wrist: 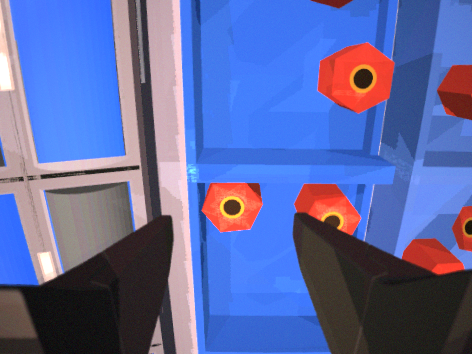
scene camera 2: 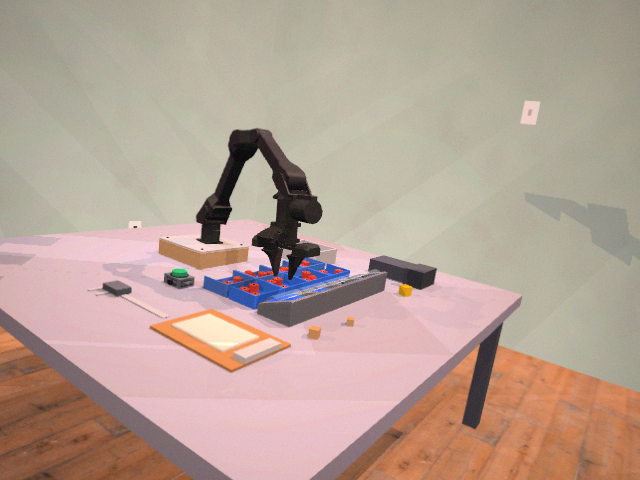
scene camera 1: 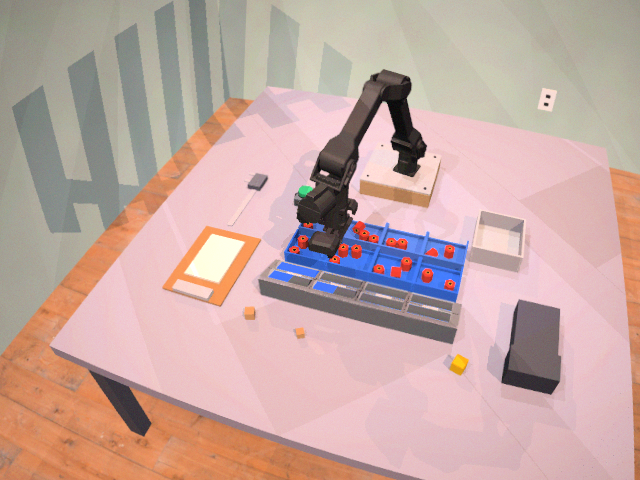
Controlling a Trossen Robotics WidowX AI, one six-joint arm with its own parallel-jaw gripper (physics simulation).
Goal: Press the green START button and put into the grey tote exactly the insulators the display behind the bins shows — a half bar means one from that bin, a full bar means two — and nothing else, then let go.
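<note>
My gripper [scene camera 1: 331,253] [scene camera 2: 283,276] [wrist: 233,225] is open and empty above the front row of the blue bins [scene camera 1: 439,292] [scene camera 2: 245,299] [wrist: 290,173]. In the wrist view a red insulator [wrist: 231,206] shows between the fingertips, near a divider and the front wall; another insulator [wrist: 327,207] is partly behind the right finger. The display [scene camera 1: 356,313] [scene camera 2: 336,300] has a full blue bar at back-row bin one and half bars at front-row bins one and two. The green button [scene camera 1: 305,191] [scene camera 2: 179,272] is behind the bins. No insulator shows in the grey tote [scene camera 1: 497,256] [scene camera 2: 328,253].
An orange clipboard [scene camera 1: 175,276] [scene camera 2: 217,356] and a dark adapter [scene camera 1: 257,181] [scene camera 2: 116,287] lie on the left. A yellow cube [scene camera 1: 458,364] [scene camera 2: 405,290], a dark box [scene camera 1: 534,341] [scene camera 2: 402,271] and small orange cubes stand in front and right. The robot base [scene camera 1: 395,196] [scene camera 2: 193,256] is at the back.
</note>
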